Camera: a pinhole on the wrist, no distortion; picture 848 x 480 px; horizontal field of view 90.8 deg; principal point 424.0 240.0 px. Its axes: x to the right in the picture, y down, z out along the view. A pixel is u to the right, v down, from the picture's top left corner.
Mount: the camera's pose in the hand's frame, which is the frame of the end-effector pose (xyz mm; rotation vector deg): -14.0 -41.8 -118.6 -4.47 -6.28 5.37
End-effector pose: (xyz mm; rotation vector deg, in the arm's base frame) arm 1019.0 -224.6 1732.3 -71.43 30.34 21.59
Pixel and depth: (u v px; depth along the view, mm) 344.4 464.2 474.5
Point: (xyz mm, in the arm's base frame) 798.5 152.8 1719.8
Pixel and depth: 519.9 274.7 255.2
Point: 1052.0 -90.8 1753.1
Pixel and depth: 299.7 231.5 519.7
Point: 916.5 135.7 1969.2
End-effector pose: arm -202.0 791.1 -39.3 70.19 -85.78 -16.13
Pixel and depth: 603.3 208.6 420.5
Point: -435.7 547.9 -98.1
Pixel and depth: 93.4 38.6 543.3
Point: -451.2 868.2 -678.8
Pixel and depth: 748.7 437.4 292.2
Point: -400.6 640.9 95.5
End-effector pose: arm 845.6 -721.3 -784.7 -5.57 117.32 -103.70
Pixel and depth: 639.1 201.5 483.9
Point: 807.0 -1148.5 -835.2
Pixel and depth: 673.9 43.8 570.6
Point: 709.8 -1319.5 -670.5
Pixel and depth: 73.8 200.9 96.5
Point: 919.5 -668.0 -706.3
